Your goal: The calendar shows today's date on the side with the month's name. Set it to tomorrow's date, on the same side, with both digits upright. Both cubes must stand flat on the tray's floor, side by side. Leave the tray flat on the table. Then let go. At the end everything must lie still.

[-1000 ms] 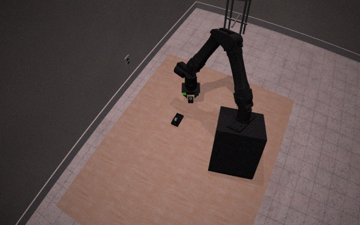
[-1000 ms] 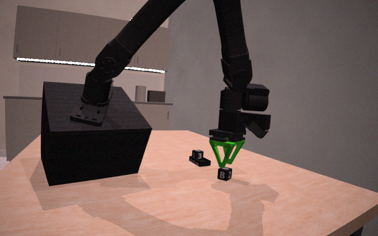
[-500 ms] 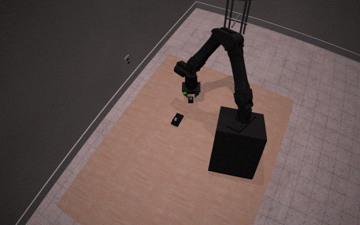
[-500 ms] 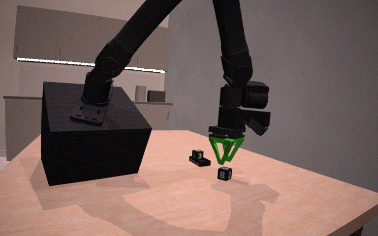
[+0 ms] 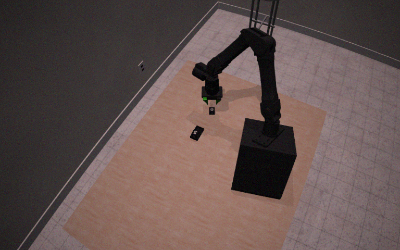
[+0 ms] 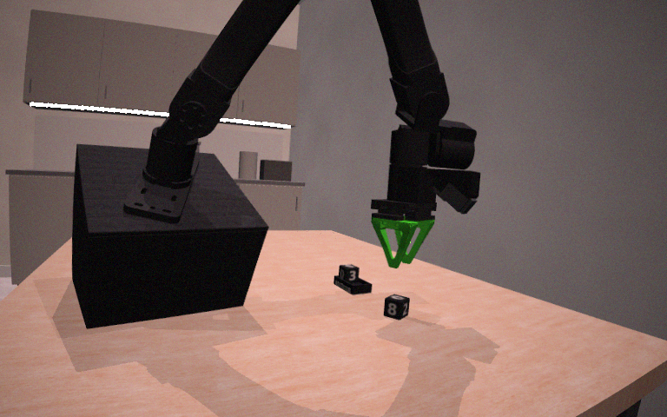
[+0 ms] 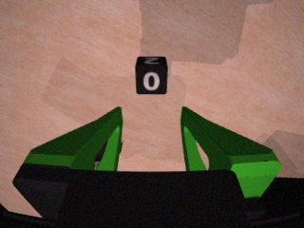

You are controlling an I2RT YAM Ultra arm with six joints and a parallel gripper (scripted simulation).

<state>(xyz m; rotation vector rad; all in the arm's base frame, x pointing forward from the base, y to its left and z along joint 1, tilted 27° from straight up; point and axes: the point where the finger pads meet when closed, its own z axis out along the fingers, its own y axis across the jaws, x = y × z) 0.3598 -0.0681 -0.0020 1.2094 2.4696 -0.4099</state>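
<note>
The black cube is 7 cm below my hand. Also, from my hand: black tray (15 cm to the left, 8 cm below, 2 cm behind).
</note>
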